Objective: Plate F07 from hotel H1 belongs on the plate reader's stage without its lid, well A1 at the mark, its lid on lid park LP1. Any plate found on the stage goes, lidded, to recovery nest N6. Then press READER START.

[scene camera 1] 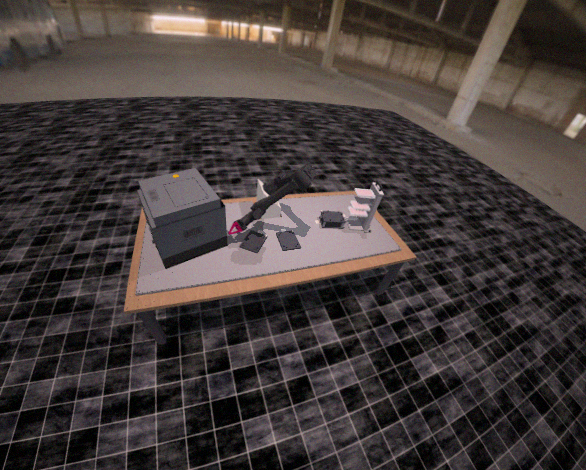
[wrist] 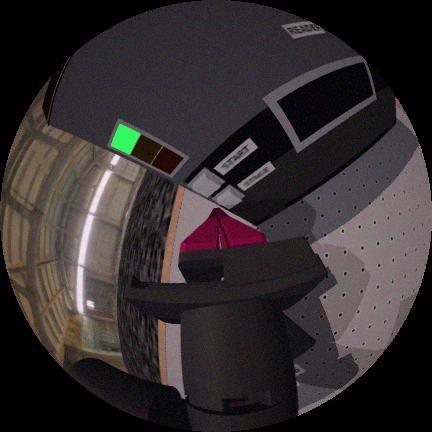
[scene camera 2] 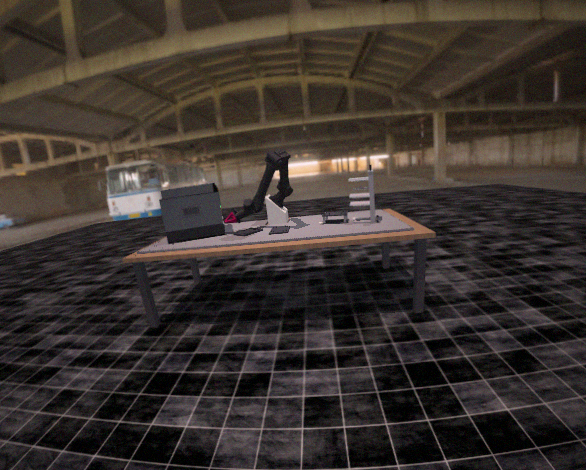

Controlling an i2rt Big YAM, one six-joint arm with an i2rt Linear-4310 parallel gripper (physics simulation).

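Pixels of known places: gripper, fingertip midpoint: (scene camera 1: 228, 233) (wrist: 216, 212) (scene camera 2: 224, 221); arm's base at its link origin: (scene camera 1: 268, 192) (scene camera 2: 275, 202).
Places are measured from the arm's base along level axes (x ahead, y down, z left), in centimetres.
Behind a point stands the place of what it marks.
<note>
The grey plate reader (scene camera 1: 192, 230) @(y -6.0, x 45.1, z -45.2 cm) (scene camera 2: 191, 212) @(y -3.7, x 44.8, z -45.0 cm) (wrist: 200, 65) @(y -4.0, x 28.2, z -32.1 cm) stands at the left of the table. In the wrist view its START button (wrist: 206, 182) @(y 2.7, x 33.9, z -28.4 cm) and STAGE button (wrist: 229, 196) @(y 5.7, x 33.9, z -28.4 cm) are pale blocks beside their labels, and its green lamp (wrist: 125, 139) @(y -5.0, x 34.6, z -28.7 cm) is lit. My gripper (scene camera 1: 233, 229) @(y 5.8, x 35.5, z -26.9 cm) (scene camera 2: 230, 218) @(y 5.8, x 35.5, z -26.9 cm) (wrist: 216, 212) @(y 5.8, x 35.5, z -26.9 cm) is shut and empty, its magenta fingertips close below the STAGE button; contact cannot be told. The reader's framed opening (wrist: 283, 123) @(y 3.3, x 26.9, z -32.7 cm) is dark inside; no stage or plate shows there. The hotel (scene camera 1: 372, 207) @(y -5.7, x 23.4, z 68.5 cm) (scene camera 2: 372, 197) @(y -1.4, x 24.8, z 70.3 cm) at the right holds several pale plates; their labels are unreadable.
Two flat dark holders (scene camera 1: 254, 242) @(y 13.6, x 35.2, z -11.5 cm) (scene camera 1: 289, 240) @(y 13.8, x 34.0, z 10.9 cm) lie between the reader and the table's middle. A dark raised fixture (scene camera 1: 331, 218) (scene camera 2: 335, 218) stands left of the hotel. The white arm base (scene camera 2: 276, 212) @(y 6.4, x 8.8, z 2.3 cm) is at the back edge. The arm's shadow falls on the perforated top.
</note>
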